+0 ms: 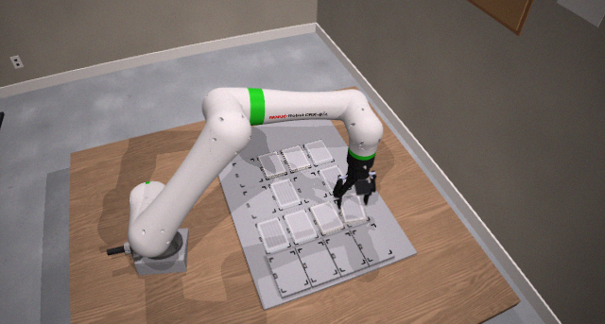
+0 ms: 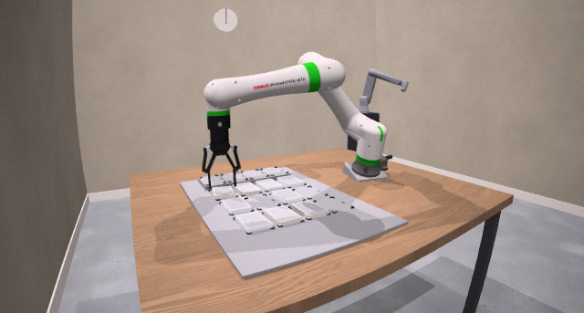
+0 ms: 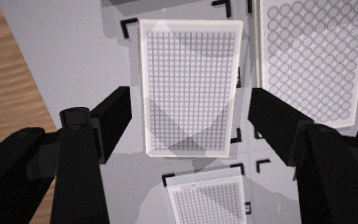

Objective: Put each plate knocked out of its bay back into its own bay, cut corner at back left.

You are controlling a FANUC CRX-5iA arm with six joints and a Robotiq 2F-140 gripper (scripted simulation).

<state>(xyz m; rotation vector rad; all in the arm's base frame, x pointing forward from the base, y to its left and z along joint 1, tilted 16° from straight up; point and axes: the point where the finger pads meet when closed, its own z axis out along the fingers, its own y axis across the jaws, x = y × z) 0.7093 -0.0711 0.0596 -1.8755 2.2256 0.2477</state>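
Right now the sealed 384-well plate is 5 cm below my hand.
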